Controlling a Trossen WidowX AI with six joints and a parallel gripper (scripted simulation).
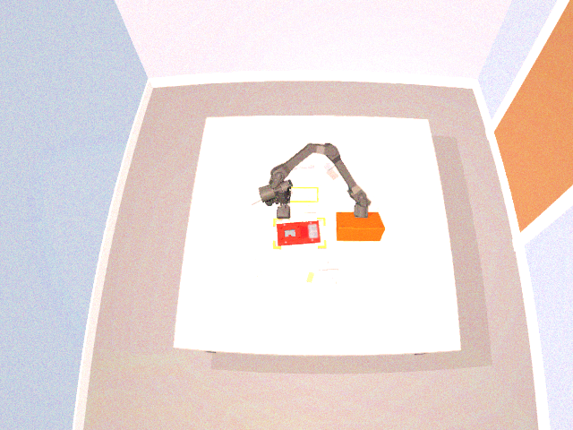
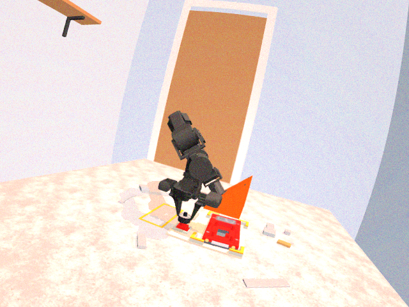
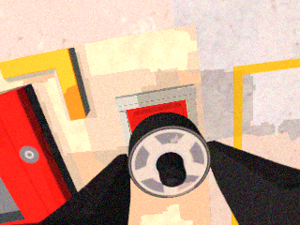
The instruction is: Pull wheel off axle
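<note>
Right now my gripper tip is 1 cm above the black axle. Round my gripper tip: wheel (right at my gripper tip).
</note>
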